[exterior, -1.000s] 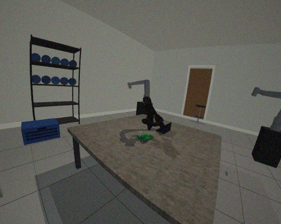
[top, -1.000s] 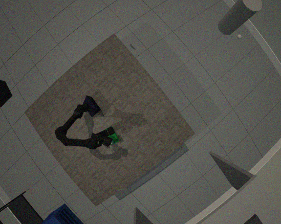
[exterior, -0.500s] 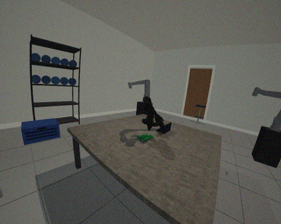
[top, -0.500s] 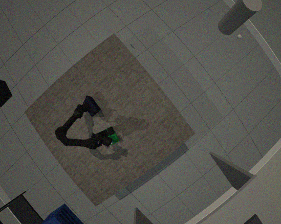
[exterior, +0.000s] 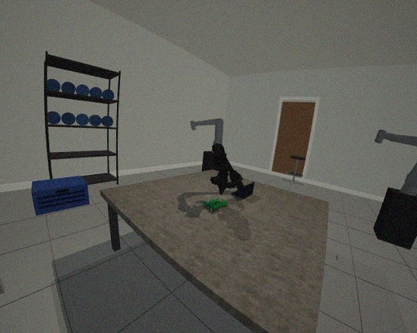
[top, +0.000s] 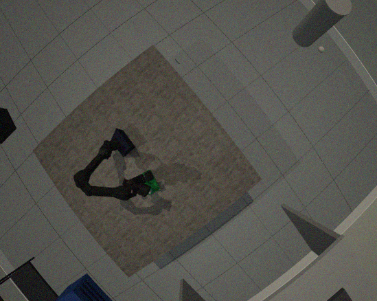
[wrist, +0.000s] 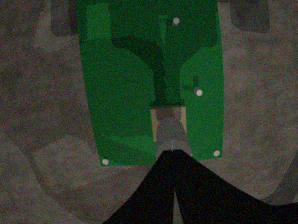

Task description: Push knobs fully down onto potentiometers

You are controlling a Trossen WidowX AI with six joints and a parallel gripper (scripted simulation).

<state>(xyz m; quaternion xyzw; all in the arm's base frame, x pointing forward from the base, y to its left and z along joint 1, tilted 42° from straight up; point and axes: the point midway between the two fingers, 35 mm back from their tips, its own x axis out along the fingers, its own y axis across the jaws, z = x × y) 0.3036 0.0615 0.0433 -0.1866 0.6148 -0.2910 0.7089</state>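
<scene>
Now: gripper tip 20 mm above the grey knob. Also, from my gripper tip: pale round knob: 100 mm ahead, 20 mm to the right, 10 mm below.
</scene>
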